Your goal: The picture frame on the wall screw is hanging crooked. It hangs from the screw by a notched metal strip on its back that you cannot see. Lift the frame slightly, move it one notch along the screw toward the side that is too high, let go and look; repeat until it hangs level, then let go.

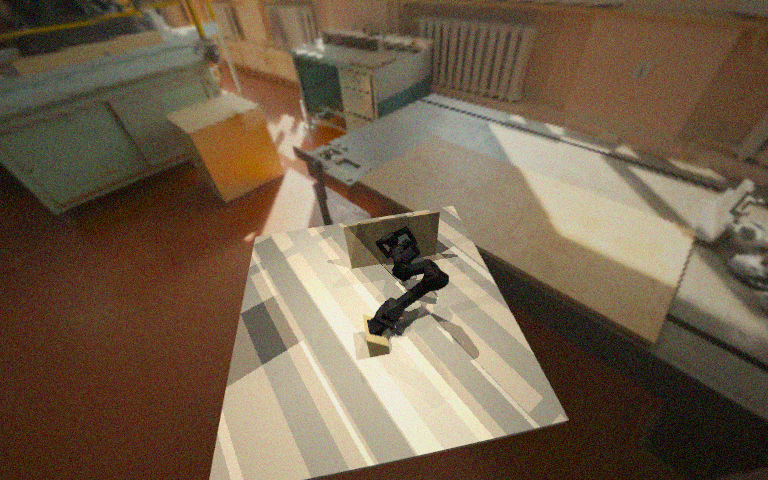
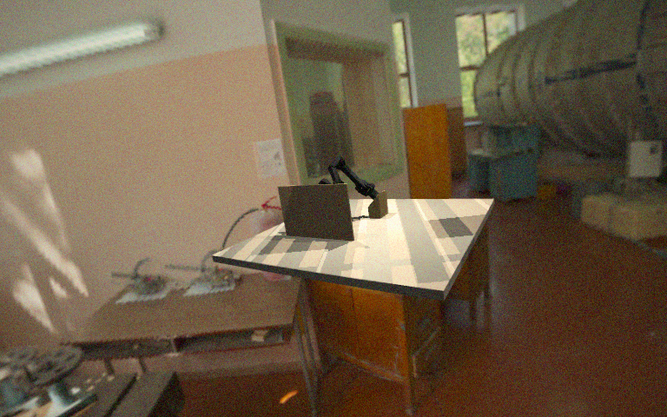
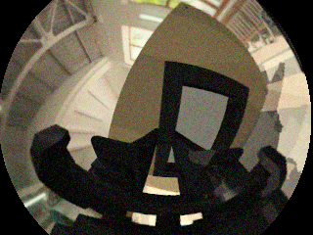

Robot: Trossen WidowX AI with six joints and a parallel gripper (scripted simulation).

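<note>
The black picture frame lies 20 mm to the right of my gripper tip and 50 mm below it. Round my gripper tip: tan wall board (20 mm ahead, 10 mm to the right, 60 mm below).
</note>
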